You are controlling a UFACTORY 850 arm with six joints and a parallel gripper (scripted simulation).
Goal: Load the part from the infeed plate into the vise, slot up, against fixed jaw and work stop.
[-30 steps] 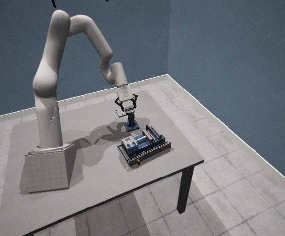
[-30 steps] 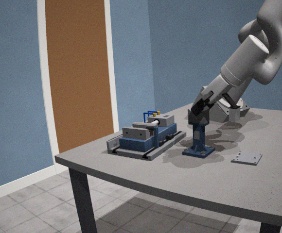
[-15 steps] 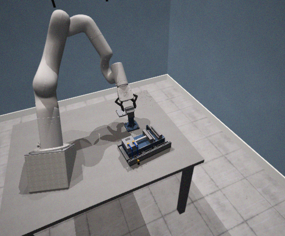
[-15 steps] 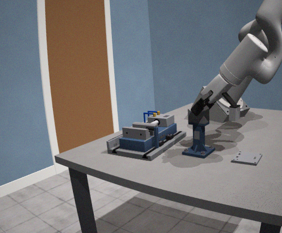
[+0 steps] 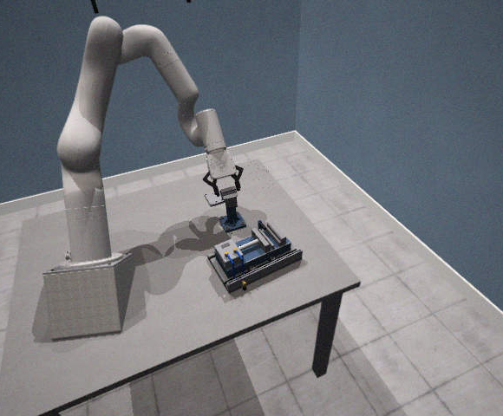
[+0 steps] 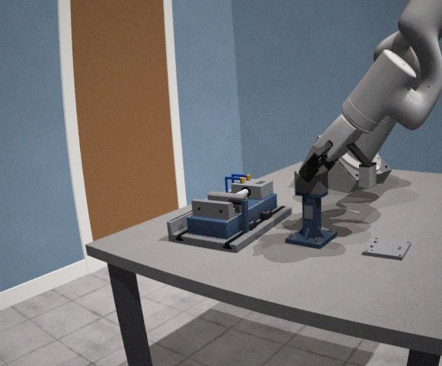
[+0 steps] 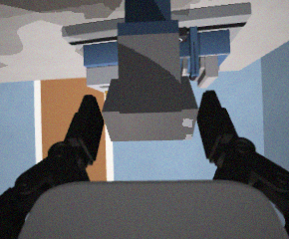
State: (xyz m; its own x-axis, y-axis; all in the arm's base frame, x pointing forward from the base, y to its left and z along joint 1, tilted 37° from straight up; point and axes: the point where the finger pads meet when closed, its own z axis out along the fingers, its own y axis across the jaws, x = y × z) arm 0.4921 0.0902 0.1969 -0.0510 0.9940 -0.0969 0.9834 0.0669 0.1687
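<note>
My gripper is now 1 cm to the left of the part. The rest, counted from my hand: moving jaw: 8 cm ahead, 21 cm to the right, 9 cm below; then infeed plate: 4 cm behind, 17 cm to the left, 16 cm below; then work stop: 10 cm ahead, 16 cm to the right, 7 cm below.
</note>
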